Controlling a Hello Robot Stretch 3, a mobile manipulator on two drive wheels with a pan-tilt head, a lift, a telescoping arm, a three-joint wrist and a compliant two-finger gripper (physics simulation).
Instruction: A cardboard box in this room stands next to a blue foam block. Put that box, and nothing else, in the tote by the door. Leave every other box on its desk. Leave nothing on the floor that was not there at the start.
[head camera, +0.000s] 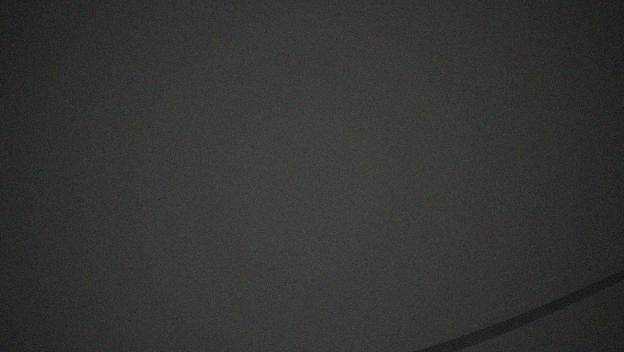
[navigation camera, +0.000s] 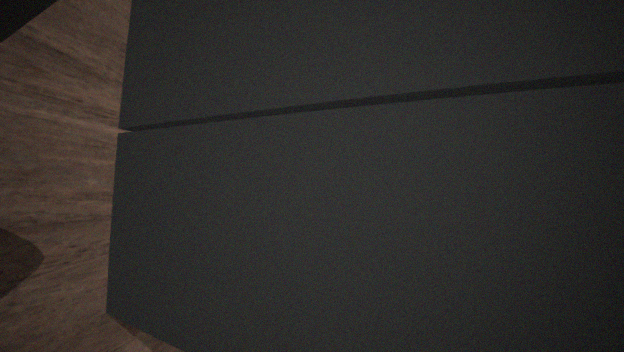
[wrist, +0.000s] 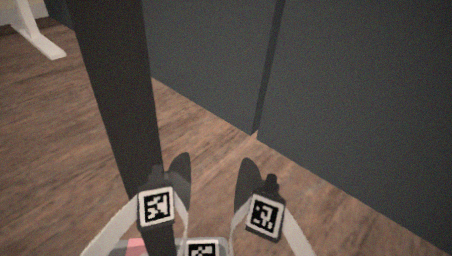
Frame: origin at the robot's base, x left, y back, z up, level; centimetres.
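Where they show: gripper, between the fingertips: (wrist: 214, 174).
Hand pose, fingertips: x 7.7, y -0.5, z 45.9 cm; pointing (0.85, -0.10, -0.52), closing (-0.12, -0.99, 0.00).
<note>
After its pixels a point has its place.
My gripper (wrist: 214, 174) @(x 7.7, y -0.5, z 45.9 cm) shows in the wrist view, low in the middle. Its two dark fingertips stand apart, with wood floor showing between them, and it is open and empty. The cardboard box, the blue foam block and the tote do not show in the head, navigation or wrist view.
A tall dark grey partition (head camera: 300, 150) @(x 39.0, y -41.1, z 116.1 cm) (navigation camera: 350, 210) @(x 38.3, y -41.8, z 119.4 cm) (wrist: 360, 90) @(x 42.4, y -37.6, z 32.6 cm) with a dark seam stands close by. It meets the wood floor (navigation camera: 60, 165) @(x 33.9, y -20.9, z 0.0 cm) (wrist: 200, 125) @(x 67.4, y 0.2, z 0.0 cm). My dark mast (wrist: 117, 90) @(x 11.6, y 6.6, z 50.7 cm) crosses the wrist view. A white leg foot (wrist: 47, 48) @(x 128.5, y 83.6, z 2.5 cm) stands at upper left. A black shape (navigation camera: 17, 12) shows at a corner.
</note>
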